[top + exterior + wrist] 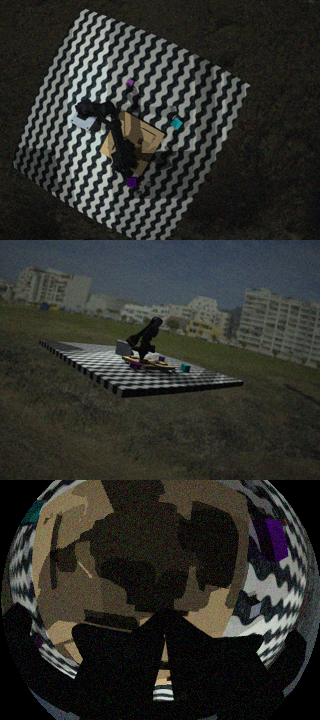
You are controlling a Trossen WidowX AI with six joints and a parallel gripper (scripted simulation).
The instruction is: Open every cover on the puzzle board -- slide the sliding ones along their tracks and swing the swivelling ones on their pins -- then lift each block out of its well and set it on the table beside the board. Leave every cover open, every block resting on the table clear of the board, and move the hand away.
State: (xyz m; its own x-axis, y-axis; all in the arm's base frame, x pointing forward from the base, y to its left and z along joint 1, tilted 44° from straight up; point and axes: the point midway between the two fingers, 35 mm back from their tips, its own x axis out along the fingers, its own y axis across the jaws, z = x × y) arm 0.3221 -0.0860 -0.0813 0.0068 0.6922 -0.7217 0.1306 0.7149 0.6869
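My gripper tip is now 1 cm past the tan puzzle board and 8 cm to the right of it. From my gripper tip the other things lie so: grey bit 17 cm ahead, 35 cm to the left, 2 cm below; teal block 21 cm ahead, 28 cm to the left; purple block 10 cm ahead, 16 cm to the right, 1 cm below.
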